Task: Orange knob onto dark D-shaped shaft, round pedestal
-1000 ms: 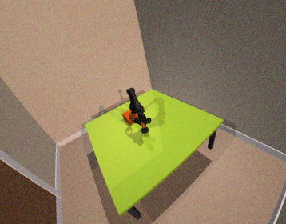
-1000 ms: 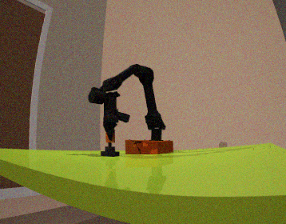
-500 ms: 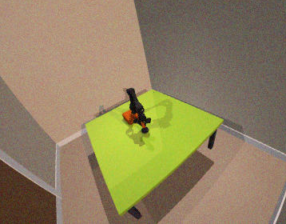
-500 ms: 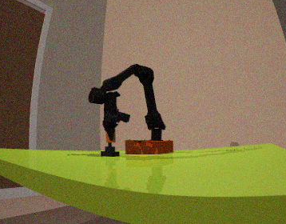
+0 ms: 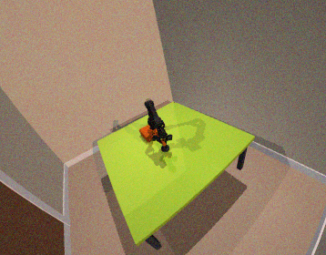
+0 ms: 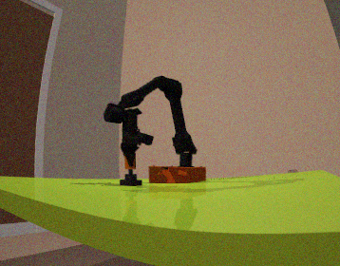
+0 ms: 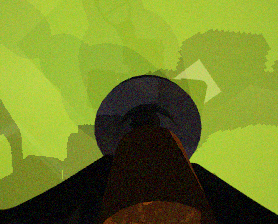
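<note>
The orange knob is 2 cm above my gripper tip. Round my gripper tip: pedestal 4 cm below.
</note>
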